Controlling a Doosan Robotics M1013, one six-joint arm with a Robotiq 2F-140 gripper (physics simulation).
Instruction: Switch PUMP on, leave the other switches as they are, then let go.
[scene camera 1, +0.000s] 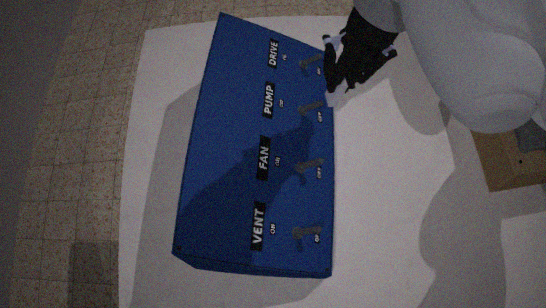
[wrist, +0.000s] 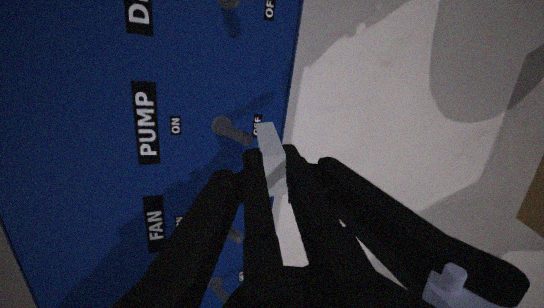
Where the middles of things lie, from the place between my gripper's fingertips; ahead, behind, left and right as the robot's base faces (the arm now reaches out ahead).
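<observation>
Relative to the blue switch panel (scene camera 1: 243, 196), my gripper is 120 mm short of it, 50 mm to the right of it and 50 mm above it.
</observation>
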